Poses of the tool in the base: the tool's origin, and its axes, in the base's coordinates. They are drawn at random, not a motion.
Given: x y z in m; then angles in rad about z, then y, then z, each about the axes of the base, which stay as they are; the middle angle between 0 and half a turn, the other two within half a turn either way.
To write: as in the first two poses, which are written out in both.
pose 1, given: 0.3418, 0.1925, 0.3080, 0.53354, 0.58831, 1.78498
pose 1, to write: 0.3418, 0.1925, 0.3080, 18.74, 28.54, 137.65
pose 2, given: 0.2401, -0.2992, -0.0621, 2.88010, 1.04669, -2.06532
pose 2, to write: 0.2401, -0.2992, -0.0621, 24.10, -56.76, 33.53
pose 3, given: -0.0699, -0.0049, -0.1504, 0.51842, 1.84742, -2.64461
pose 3, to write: -0.0699, -0.0049, -0.1504, 119.81, 56.68, -35.94
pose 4, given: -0.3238, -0.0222, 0.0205, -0.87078, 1.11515, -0.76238
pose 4, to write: -0.3238, -0.0222, 0.0205, -57.35, 35.35, -113.34
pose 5, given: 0.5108, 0.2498, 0.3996, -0.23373, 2.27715, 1.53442
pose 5, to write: 0.5108, 0.2498, 0.3996, -164.81, 47.74, -71.94
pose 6, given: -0.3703, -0.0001, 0.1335, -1.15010, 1.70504, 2.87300
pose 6, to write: -0.3703, -0.0001, 0.1335, -98.42, 23.87, 71.18
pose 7, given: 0.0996, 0.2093, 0.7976, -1.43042, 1.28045, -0.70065
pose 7, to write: 0.0996, 0.2093, 0.7976, -73.21, 7.70, -127.83
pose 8, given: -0.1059, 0.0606, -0.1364, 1.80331, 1.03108, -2.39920
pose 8, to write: -0.1059, 0.0606, -0.1364, 58.38, -11.40, -40.53
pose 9, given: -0.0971, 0.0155, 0.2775, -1.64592, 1.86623, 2.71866
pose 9, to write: -0.0971, 0.0155, 0.2775, -106.97, -4.12, 67.02
